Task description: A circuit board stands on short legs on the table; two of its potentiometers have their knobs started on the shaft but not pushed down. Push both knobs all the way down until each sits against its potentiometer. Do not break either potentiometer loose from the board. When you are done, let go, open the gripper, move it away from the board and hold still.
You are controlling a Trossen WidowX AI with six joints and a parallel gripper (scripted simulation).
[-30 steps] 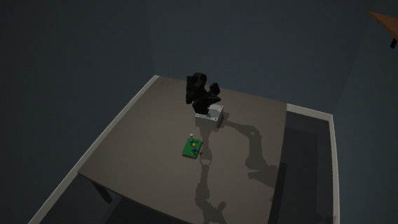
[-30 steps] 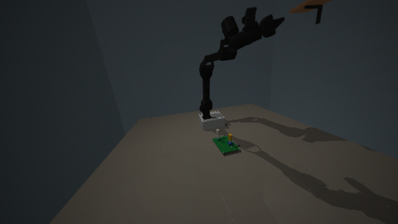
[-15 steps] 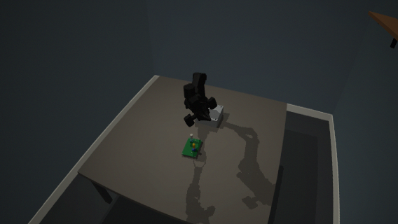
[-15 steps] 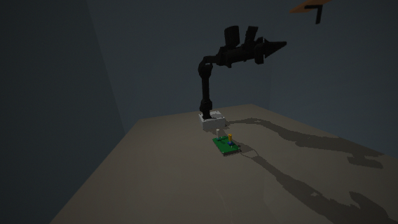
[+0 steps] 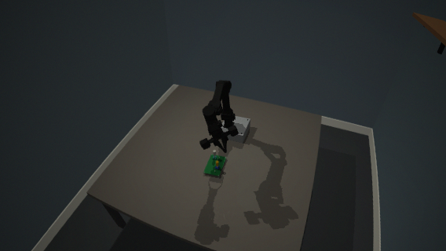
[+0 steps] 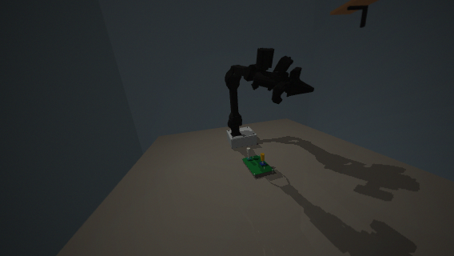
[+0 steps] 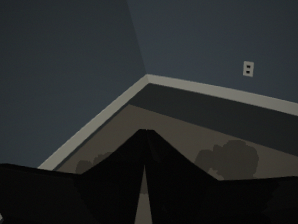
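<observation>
Right now my gripper tip is 30 cm above the white knob, 24 cm past it and 14 cm to the left of it. The rest, counted from my gripper tip: orange knob 30 cm below, 17 cm behind, 10 cm to the right.
</observation>
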